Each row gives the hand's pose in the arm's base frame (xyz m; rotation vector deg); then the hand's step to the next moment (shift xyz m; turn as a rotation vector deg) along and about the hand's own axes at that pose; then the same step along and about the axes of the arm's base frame.
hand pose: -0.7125 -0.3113 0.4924 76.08 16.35 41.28
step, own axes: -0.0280 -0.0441 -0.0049 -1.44 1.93 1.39
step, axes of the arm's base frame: -0.0101 -0.0166 -0.0487 -0.89 -1.85 1.87
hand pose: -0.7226 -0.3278 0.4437 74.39 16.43 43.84
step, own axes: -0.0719 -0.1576 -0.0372 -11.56 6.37 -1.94
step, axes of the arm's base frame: -0.0198 -0.0298 -0.1735 -11.76 -5.61 2.88
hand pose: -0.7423 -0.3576 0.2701 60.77 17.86 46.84
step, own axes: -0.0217 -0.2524 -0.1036 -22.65 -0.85 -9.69
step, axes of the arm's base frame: 0.0357 -0.0081 -0.2712 -20.62 -10.32 -8.71
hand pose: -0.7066 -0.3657 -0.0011 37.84 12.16 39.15
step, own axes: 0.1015 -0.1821 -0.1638 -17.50 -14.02 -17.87
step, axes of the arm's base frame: 0.1077 0.0402 -0.2389 -13.08 -10.64 -23.19
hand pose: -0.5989 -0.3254 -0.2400 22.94 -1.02 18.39
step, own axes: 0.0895 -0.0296 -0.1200 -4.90 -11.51 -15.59
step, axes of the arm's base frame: 0.0887 0.0477 -0.1147 -1.79 -5.50 -19.13
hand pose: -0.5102 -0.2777 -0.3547 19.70 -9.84 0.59
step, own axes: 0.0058 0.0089 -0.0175 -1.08 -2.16 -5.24
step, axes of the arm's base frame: 0.0083 0.0142 -0.0123 -0.11 -0.25 -5.76
